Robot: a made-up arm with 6 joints.
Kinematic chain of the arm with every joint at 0, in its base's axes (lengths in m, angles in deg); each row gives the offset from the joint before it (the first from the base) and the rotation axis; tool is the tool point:
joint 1: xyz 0 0 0.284 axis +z
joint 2: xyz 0 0 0 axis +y
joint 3: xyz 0 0 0.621 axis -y
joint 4: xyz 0 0 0 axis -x
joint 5: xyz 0.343 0 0 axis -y
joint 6: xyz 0 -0.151 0 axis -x
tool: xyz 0 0 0
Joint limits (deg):
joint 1: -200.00..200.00
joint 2: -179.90..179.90
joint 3: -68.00..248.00
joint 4: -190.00..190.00
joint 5: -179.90..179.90
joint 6: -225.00..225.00
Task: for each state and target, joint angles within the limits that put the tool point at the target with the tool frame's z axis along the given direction. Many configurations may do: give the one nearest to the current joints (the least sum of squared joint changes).
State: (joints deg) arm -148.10 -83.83 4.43 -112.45 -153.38 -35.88
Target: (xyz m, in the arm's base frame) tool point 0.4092 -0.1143 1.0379 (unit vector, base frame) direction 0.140 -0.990 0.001
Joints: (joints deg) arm -181.90 -50.08 47.96 -131.80 -178.30 -31.94
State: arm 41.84 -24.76 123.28 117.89 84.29 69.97
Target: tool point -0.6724 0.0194 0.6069 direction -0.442 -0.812 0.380
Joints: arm 8.20 -35.17 160.13 139.67 78.43 116.27
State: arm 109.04 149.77 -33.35 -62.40 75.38 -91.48
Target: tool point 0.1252 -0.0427 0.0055 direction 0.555 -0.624 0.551
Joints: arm 50.31 156.31 -64.60 -35.05 113.76 -119.86
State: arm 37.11 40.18 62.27 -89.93 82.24 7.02
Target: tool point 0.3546 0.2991 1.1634 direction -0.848 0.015 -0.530
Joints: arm 40.36 25.36 107.25 -89.34 132.04 34.17
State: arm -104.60 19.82 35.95 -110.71 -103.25 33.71
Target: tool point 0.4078 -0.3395 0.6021 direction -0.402 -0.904 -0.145
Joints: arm -54.75 25.11 -8.88 -155.25 -67.45 57.16
